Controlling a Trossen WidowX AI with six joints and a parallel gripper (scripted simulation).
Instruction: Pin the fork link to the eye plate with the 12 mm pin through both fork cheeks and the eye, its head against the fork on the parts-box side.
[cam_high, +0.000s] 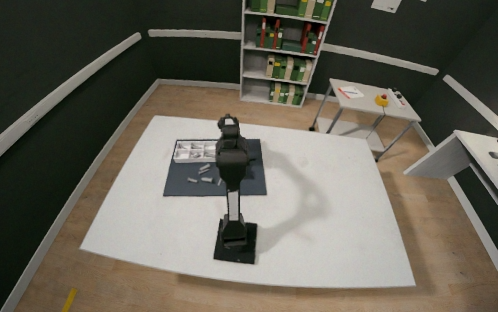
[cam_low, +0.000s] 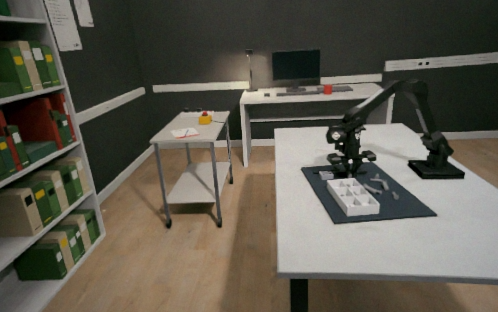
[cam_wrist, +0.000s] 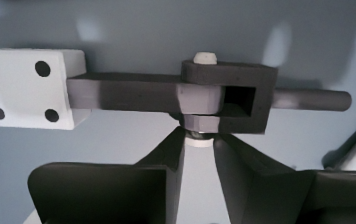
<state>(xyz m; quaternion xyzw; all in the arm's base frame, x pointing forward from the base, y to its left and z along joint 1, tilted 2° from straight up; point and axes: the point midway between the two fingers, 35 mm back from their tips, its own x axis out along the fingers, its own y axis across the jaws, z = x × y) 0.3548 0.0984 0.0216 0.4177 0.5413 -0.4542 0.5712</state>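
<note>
Now: hand 30 mm above the eye plate, 20 mm to the left of it and 20 mm short of it. From my hand the other things lie so: dark blue mat: 70 mm to the left, 50 mm below, 20 mm behind; then grey block: 100 mm ahead, 30 mm below; then pin: 110 mm behind, 40 mm below, 10 mm to the right.
</note>
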